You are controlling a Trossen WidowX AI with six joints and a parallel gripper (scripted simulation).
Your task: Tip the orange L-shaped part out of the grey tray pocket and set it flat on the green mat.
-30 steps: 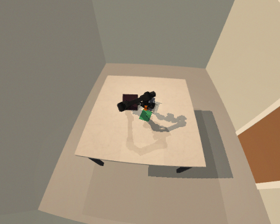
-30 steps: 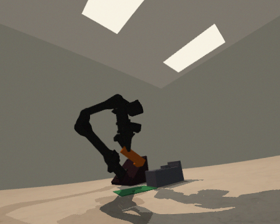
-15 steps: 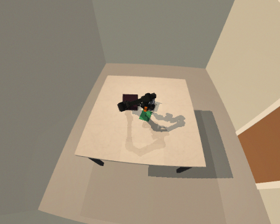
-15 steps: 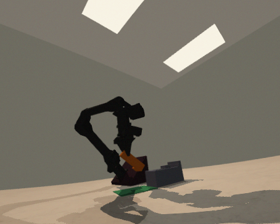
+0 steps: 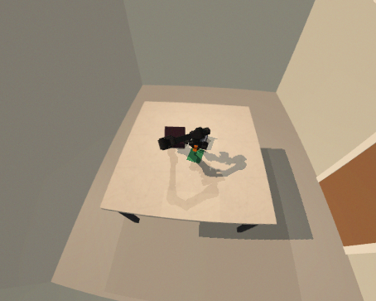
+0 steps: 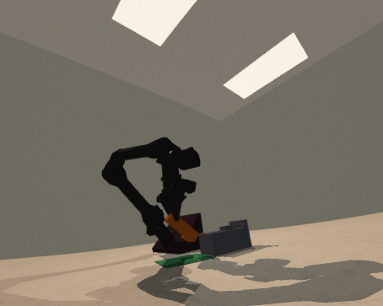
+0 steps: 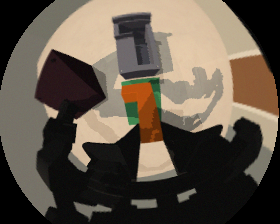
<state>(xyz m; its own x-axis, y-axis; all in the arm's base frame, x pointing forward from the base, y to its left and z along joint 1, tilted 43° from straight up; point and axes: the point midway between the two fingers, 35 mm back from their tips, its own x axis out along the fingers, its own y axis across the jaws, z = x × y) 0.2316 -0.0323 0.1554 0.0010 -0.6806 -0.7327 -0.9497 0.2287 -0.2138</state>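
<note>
Right now the green mat is 13 cm below my gripper tip and 2 cm to the left of it. Round my gripper tip: orange L-shaped part (3 cm to the left, 3 cm below).
</note>
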